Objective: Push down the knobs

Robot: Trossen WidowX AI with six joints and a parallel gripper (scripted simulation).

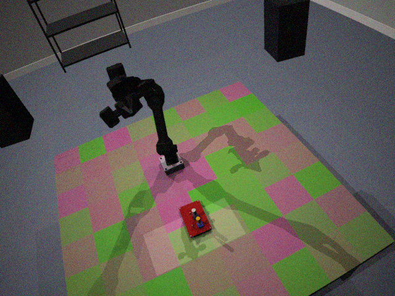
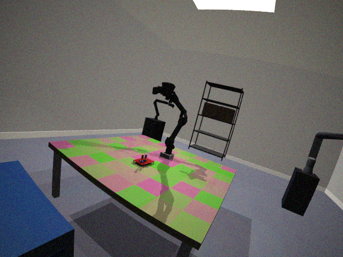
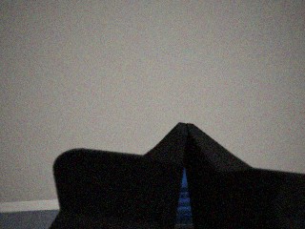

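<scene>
Now: the white-topped knob 4 cm ahead of my gripper tip, 8 cm to the left of it and 56 cm below it. Round my gripper tip: blue potentiometer 9 cm ahead, 9 cm to the left, 57 cm below; orange-topped knob 9 cm ahead, 9 cm to the left, 56 cm below.
</scene>
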